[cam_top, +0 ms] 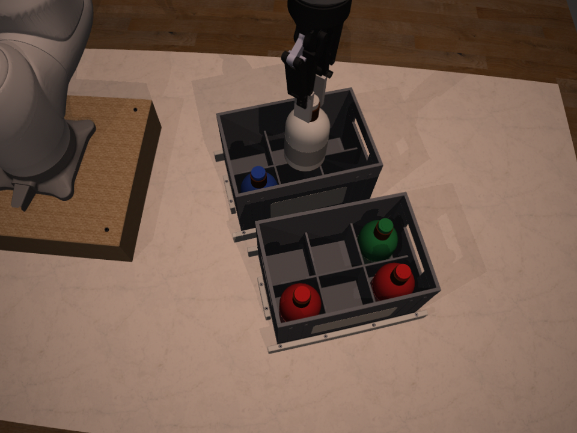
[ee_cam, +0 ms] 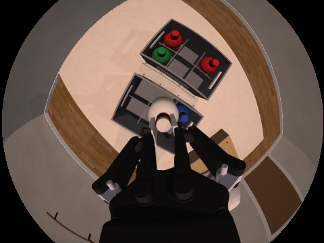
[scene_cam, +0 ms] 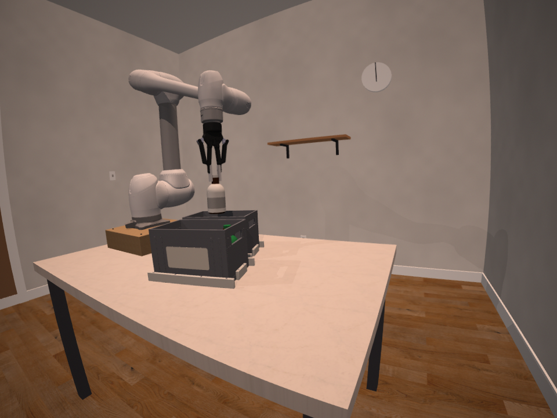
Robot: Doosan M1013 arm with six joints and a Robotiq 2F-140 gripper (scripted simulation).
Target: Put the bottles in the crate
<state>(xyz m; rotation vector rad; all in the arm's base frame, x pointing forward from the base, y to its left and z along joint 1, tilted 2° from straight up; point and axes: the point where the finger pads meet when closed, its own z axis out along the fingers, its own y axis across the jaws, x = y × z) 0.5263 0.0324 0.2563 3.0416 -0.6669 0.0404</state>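
Right now the white bottle is 80 mm below my hand. Round my hand: blue bottle: 80 mm behind, 40 mm to the right, 260 mm below; green bottle: 160 mm ahead, 110 mm to the right, 260 mm below; pick list: 80 mm behind, 170 mm to the left, 350 mm below.
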